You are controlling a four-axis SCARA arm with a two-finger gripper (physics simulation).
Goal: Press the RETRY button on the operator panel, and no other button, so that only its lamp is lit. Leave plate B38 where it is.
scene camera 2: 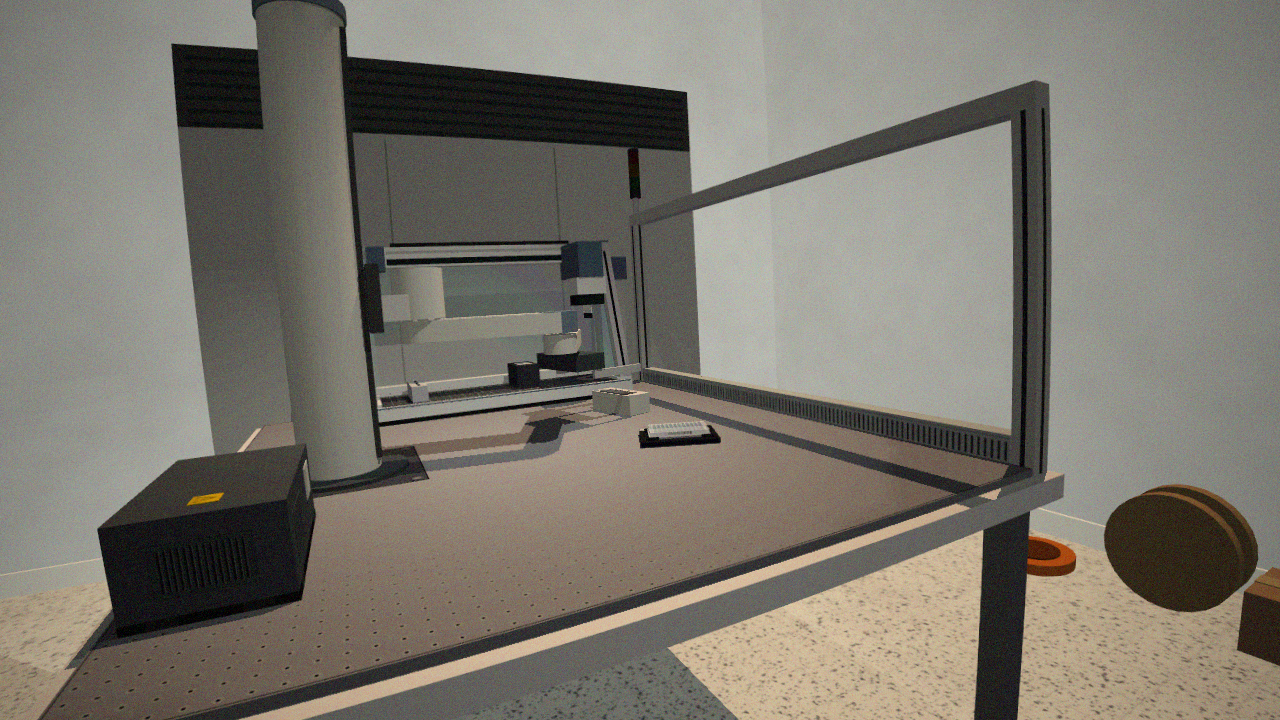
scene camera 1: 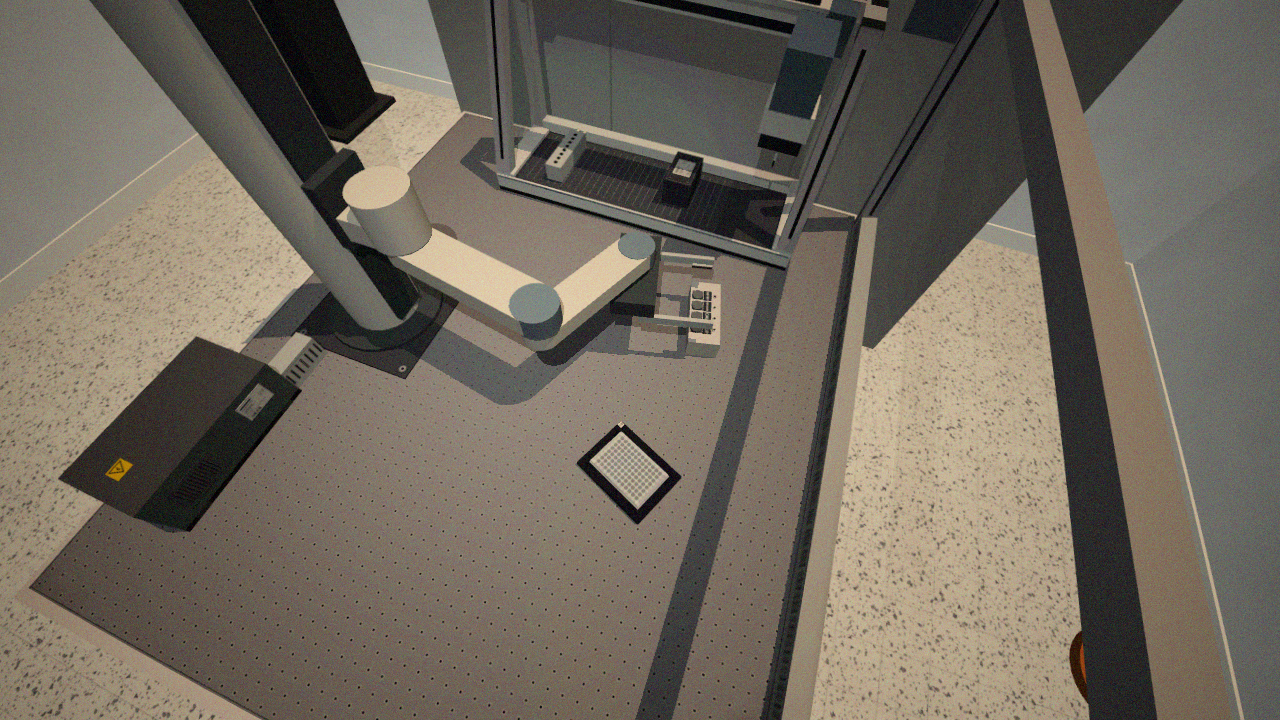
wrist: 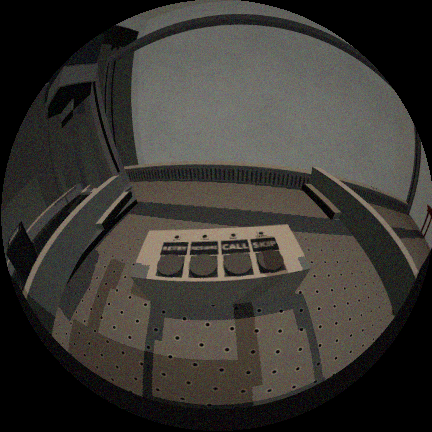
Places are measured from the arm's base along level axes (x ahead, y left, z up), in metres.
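Where they show: gripper, fingertip midpoint: (scene camera 2: 619, 365) (scene camera 1: 713, 292) (wrist: 216, 175); arm's base at its link origin: (scene camera 2: 342, 479) (scene camera 1: 389, 308).
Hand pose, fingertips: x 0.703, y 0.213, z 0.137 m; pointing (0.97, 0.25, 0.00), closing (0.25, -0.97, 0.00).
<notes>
Things, the pixels of their top centre, and the offset from my fingertips. "spot": a spot on its surface instead.
- operator panel at its top centre: (wrist: 219, 248) (scene camera 1: 705, 311) (scene camera 2: 619, 390) dx -0.005, dy -0.002, dz -0.068 m
- RETRY at its top centre: (wrist: 169, 263) (scene camera 1: 697, 294) dx -0.034, dy +0.038, dz -0.068 m
- blurred label at a spot on its surface: (wrist: 203, 265) spot: dx -0.028, dy +0.007, dz -0.068 m
- CALL at its top centre: (wrist: 237, 262) dx -0.019, dy -0.020, dz -0.068 m
- SKIP at its top centre: (wrist: 270, 258) dx -0.012, dy -0.050, dz -0.068 m
- Plate B38 at its top centre: (scene camera 1: 629, 467) (scene camera 2: 677, 426) dx -0.043, dy -0.381, dz -0.098 m
- black box at a spot on its surface: (scene camera 1: 682, 179) spot: dx -0.165, dy +0.320, dz -0.005 m
- white block at a spot on its surface: (scene camera 1: 564, 154) spot: dx -0.490, dy +0.326, dz -0.030 m
The operator panel (scene camera 1: 711, 339) (scene camera 2: 620, 404) (wrist: 220, 290) is a pale box on the table. In the wrist view its row of buttons has RETRY (wrist: 170, 265) at the left, then one with a blurred label (wrist: 203, 265), CALL (wrist: 237, 264) and SKIP (wrist: 271, 261). The small lamps above them look dark. My gripper (scene camera 1: 702, 293) (wrist: 216, 175) is open and empty, its long fingers spread wide, above the level of the panel. In scene camera 1 one finger passes over the panel's near part, the other beyond its far end. Plate B38 (scene camera 1: 633, 469) (scene camera 2: 677, 430) is white and lies in a black holder.
A framed rig with a dark deck (scene camera 1: 626, 183) stands behind the panel, holding a black box (scene camera 1: 682, 179) and a white block (scene camera 1: 564, 154). A low rail (scene camera 1: 836, 447) runs along the table's right edge. A dark control box (scene camera 1: 179, 429) (scene camera 2: 210, 537) stands near the arm's column (scene camera 2: 313, 268).
</notes>
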